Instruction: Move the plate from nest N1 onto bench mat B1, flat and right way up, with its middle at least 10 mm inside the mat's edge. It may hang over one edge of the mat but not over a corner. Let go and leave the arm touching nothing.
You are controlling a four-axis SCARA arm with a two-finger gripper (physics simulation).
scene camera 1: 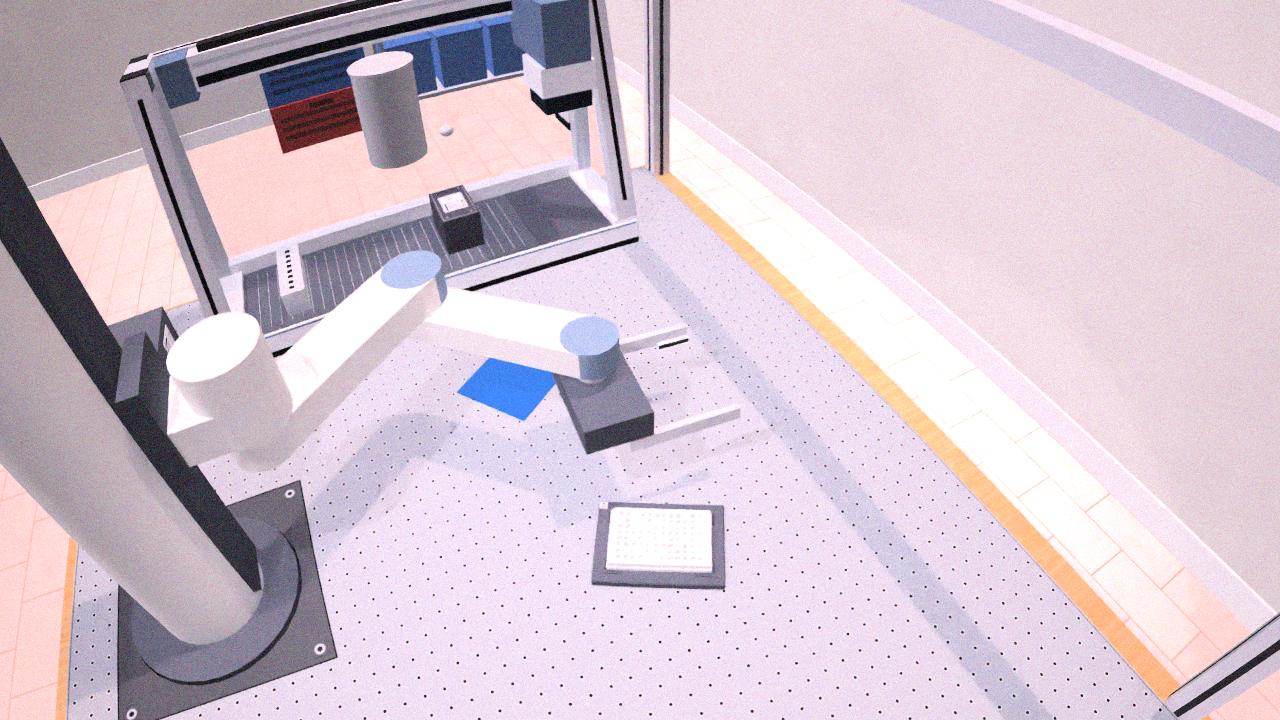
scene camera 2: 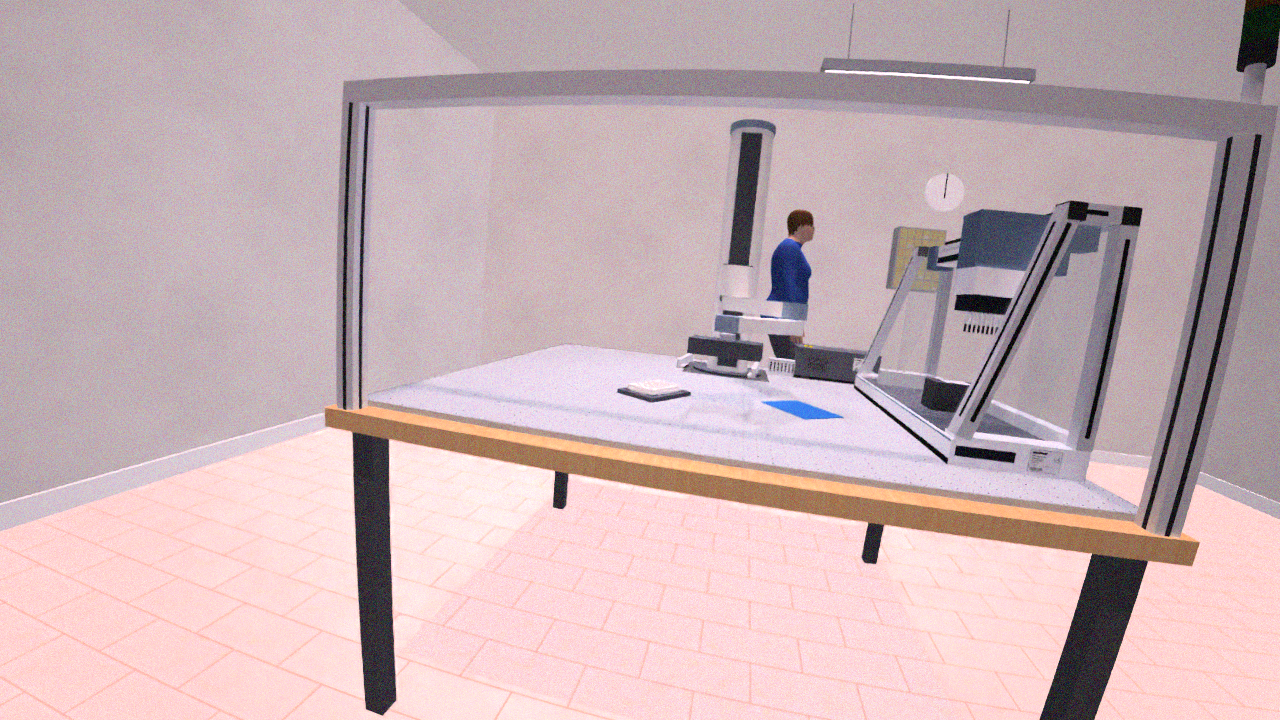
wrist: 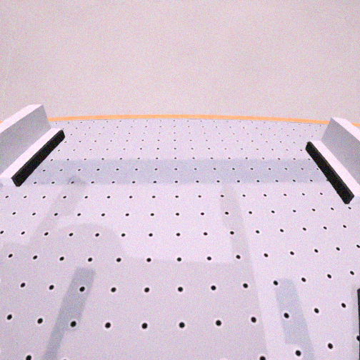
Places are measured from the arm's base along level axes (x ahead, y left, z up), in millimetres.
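Pixels of known places: gripper, between the fingertips: (scene camera 1: 710, 367) (scene camera 2: 715, 368); arm's base, origin of its link: (scene camera 1: 219, 600) (scene camera 2: 726, 374).
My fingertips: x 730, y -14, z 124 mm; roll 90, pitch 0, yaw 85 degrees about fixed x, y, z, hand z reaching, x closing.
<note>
For each thing: its top centre in the pictures, then the offset to it from my fingertips. "spot": a spot on its surface instead. Level surfaces: height alone.
- white plate, centre of its top: (scene camera 1: 660, 536) (scene camera 2: 655, 384) 85 mm down, 158 mm back, 156 mm right
- dark nest N1, centre of its top: (scene camera 1: 660, 541) (scene camera 2: 654, 388) 96 mm down, 158 mm back, 156 mm right
- blue mat B1, height of its surface: 109 mm down
- dark block, a spot on its surface: (scene camera 1: 458, 223) spot: 3 mm down, 207 mm back, 529 mm left
- hanging head, a spot on its surface: (scene camera 1: 554, 44) spot: 307 mm up, 15 mm back, 479 mm left
The white plate (scene camera 1: 659, 539) (scene camera 2: 656, 386) lies flat in the dark nest N1 (scene camera 1: 601, 573) (scene camera 2: 653, 397). The blue mat B1 (scene camera 1: 505, 389) (scene camera 2: 801, 410) lies on the bench between the nest and the framed machine; the arm hides part of it in scene camera 1. My gripper (scene camera 1: 707, 376) (scene camera 2: 723, 368) (wrist: 184, 122) is open and empty, raised above the bench. In scene camera 1 it is beyond the nest and to the right of the mat, its fingers pointing to the bench's wooden edge. The plate and the mat do not show in the wrist view.
A framed machine (scene camera 1: 554, 243) (scene camera 2: 971, 447) with a dark block (scene camera 1: 458, 223) (scene camera 2: 944, 394) on its deck stands beyond the mat. A hanging head (scene camera 1: 554, 44) (scene camera 2: 1011, 250) is on its beam. The arm's column (scene camera 1: 116, 447) (scene camera 2: 747, 197) stands opposite the wooden bench edge (scene camera 1: 859, 367) (wrist: 185, 117).
</note>
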